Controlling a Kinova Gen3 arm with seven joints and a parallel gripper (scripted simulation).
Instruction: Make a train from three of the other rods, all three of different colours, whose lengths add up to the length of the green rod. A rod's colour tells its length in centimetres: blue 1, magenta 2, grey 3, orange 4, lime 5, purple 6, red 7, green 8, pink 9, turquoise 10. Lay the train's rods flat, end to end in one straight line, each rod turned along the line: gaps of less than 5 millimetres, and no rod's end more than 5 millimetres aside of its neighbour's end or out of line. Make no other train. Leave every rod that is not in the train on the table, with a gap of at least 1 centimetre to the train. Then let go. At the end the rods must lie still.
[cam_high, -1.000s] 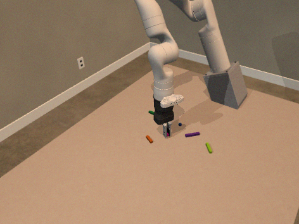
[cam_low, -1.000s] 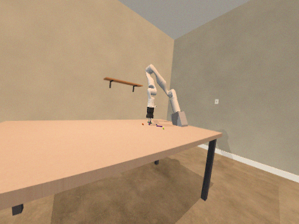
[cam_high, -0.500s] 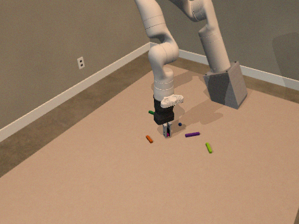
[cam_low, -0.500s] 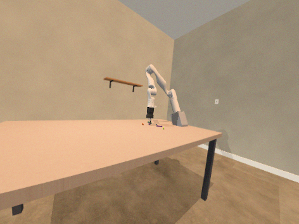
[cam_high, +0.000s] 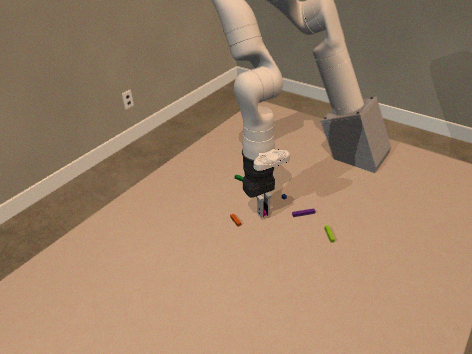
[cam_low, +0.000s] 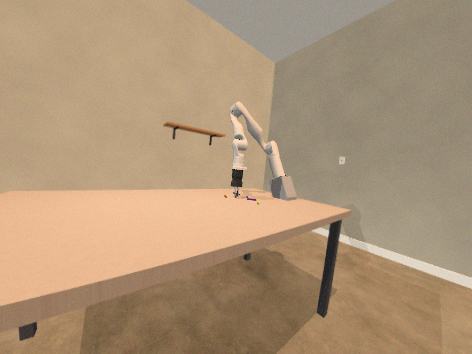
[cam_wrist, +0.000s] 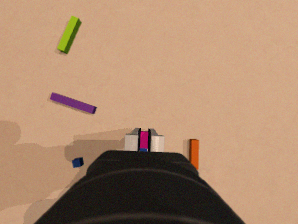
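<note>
Right now my hand is 20 mm past the lime rod, 170 mm to the right of it and 30 mm above it. Round my hand: orange rod: 50 mm ahead, 60 mm to the right, 30 mm below; then magenta rod: 10 mm below; then purple rod: 60 mm behind, 90 mm to the left, 30 mm below.
</note>
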